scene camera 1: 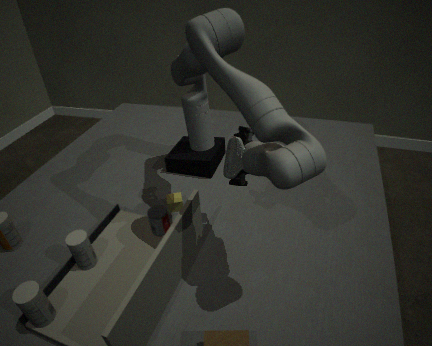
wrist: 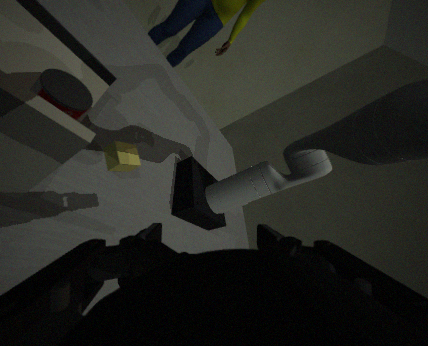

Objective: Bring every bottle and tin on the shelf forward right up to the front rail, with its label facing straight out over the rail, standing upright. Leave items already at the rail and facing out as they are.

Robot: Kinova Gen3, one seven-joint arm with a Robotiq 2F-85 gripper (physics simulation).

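Frame: origin at the arm's base, x right, y back, z down, level; metres.
Seen in the pictures: gripper, between the fingertips: [wrist: 210,234]; arm's base, origin of its link: [scene camera 1: 202,145] [wrist: 213,199].
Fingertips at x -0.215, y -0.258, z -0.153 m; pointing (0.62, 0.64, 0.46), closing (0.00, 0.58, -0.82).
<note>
Offsets run from my fingertips to a thing's top centre. "*": to the spot under its first point.
The shelf [scene camera 1: 120,237] has a low dark front rail @(* dx +0.334, dy -0.191, dz +0.186 m) [scene camera 1: 105,224] [wrist: 75,45] and a tall back panel [scene camera 1: 150,292]. A dark tin with a red label patch @(dx +0.170, dy -0.144, dz +0.126 m) [scene camera 1: 159,221] [wrist: 65,93] stands upright at the far end, near the back panel and away from the rail. A pale tin @(dx +0.298, dy -0.320, dz +0.100 m) [scene camera 1: 81,250] stands upright by the rail, and another pale tin @(dx +0.292, dy -0.490, dz +0.097 m) [scene camera 1: 34,305] stands upright by the rail at the near end. Their label directions are too dim to tell. My gripper [scene camera 1: 241,156] [wrist: 210,234] is open and empty, high above the table, to the right of the shelf's far end.
A yellow cube @(dx +0.192, dy -0.021, dz +0.182 m) [scene camera 1: 174,201] [wrist: 122,157] is beyond the shelf's far end. A pale can with an orange patch @(* dx +0.561, dy -0.347, dz +0.151 m) [scene camera 1: 8,232] stands outside the rail. An orange block @(* dx -0.125, dy -0.390, dz +0.170 m) [scene camera 1: 226,338] is at the near edge of the scene view. The black robot base [scene camera 1: 192,162] [wrist: 190,192] stands farther back.
</note>
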